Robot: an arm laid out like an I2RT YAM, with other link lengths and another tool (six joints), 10 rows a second.
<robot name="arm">
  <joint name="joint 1" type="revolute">
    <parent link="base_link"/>
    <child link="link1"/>
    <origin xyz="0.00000 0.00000 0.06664"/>
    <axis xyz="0 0 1"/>
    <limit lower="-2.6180" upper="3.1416"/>
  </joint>
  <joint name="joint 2" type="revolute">
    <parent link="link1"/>
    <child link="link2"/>
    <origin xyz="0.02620 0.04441 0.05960"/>
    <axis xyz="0 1 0"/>
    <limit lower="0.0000" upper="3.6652"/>
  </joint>
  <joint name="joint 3" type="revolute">
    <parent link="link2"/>
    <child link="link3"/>
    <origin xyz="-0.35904 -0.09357 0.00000"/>
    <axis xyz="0 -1 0"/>
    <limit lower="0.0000" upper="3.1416"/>
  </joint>
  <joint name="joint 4" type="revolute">
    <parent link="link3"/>
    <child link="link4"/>
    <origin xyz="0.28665 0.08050 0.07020"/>
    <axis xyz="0 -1 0"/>
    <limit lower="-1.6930" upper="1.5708"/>
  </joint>
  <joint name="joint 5" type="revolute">
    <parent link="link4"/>
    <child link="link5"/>
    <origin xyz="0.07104 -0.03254 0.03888"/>
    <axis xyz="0 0 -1"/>
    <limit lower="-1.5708" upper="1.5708"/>
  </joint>
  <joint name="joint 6" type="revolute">
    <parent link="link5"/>
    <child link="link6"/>
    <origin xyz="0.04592 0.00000 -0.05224"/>
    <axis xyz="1 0 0"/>
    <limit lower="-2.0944" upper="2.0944"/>
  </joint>
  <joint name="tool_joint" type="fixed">
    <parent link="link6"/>
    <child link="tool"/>
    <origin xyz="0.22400 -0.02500 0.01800" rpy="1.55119 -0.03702 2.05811"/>
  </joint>
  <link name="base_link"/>
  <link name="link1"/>
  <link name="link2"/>
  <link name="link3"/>
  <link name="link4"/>
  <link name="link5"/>
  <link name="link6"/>
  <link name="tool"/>
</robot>
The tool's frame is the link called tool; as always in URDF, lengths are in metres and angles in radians.
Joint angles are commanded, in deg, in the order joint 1, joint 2, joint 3, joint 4, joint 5, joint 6. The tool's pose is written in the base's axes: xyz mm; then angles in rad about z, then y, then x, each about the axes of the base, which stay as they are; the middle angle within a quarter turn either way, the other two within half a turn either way. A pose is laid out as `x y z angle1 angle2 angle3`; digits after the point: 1 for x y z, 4 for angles.
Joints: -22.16, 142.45, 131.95, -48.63, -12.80, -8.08
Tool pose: 742.2 -262.4 74.8 -1.6860 0.6051 -2.5333
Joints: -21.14, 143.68, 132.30, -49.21, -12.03, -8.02
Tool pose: 743.3 -251.7 59.2 -1.6769 0.5762 -2.5392
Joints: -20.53, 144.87, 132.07, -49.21, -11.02, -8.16
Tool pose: 742.1 -247.3 41.1 -1.6622 0.5502 -2.5540
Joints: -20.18, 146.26, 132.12, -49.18, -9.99, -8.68
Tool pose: 740.6 -246.6 23.0 -1.6507 0.5245 -2.5713
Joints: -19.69, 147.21, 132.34, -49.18, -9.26, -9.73
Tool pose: 741.5 -243.1 12.2 -1.6595 0.5010 -2.5819
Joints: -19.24, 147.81, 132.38, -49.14, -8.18, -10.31
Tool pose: 741.3 -241.7 4.5 -1.6595 0.4843 -2.5995
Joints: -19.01, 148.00, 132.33, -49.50, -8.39, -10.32
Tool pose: 740.1 -237.0 0.7 -1.6599 0.4738 -2.5929
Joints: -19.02, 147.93, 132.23, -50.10, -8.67, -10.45
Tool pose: 737.1 -234.6 -0.6 -1.6583 0.4642 -2.5868
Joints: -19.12, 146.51, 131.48, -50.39, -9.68, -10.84
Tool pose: 735.7 -230.4 11.8 -1.6763 0.4678 -2.5686
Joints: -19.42, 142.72, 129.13, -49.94, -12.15, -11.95
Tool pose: 734.8 -221.6 45.1 -1.7330 0.4878 -2.5257
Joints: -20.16, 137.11, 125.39, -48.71, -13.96, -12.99
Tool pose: 728.2 -220.2 92.1 -1.7906 0.5271 -2.4990
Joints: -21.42, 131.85, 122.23, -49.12, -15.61, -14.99
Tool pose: 711.4 -222.5 133.0 -1.8379 0.5447 -2.4812
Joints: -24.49, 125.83, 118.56, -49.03, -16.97, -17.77
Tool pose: 684.4 -245.8 178.7 -1.8724 0.5850 -2.4892
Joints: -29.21, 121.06, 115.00, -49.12, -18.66, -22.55
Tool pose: 648.5 -282.6 208.2 -1.8947 0.6100 -2.5152
